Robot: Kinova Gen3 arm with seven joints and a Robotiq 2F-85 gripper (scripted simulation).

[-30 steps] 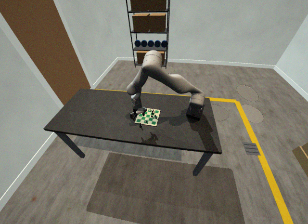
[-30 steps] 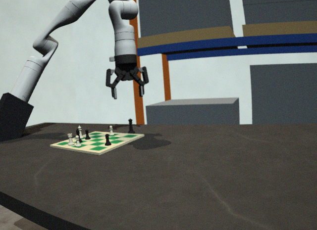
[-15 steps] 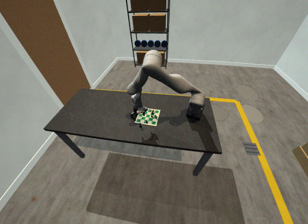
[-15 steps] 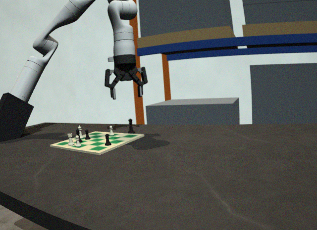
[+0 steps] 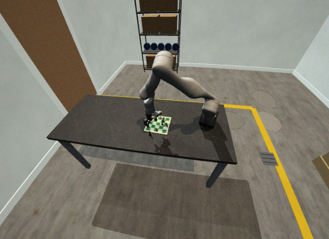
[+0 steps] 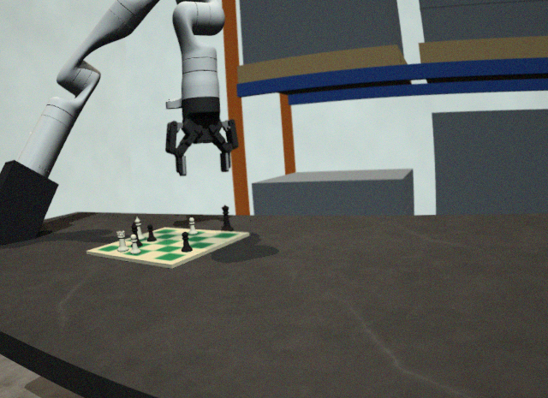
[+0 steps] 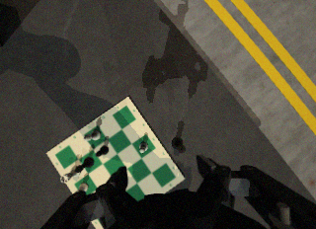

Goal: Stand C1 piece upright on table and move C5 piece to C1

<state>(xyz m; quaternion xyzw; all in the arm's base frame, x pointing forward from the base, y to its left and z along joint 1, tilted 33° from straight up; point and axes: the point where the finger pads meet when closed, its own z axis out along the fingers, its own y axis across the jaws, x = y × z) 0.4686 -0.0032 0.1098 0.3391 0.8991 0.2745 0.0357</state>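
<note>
The white bishop is 120 mm behind my hand, 100 mm below it and 80 mm to the right of it. The rest, counted from my hand: green-and-cream chessboard: 120 mm below, 100 mm to the right, 40 mm behind; then white rook: 170 mm to the right, 100 mm below, 90 mm behind; then tall black piece: 100 mm below, 30 mm to the left, 30 mm ahead.
</note>
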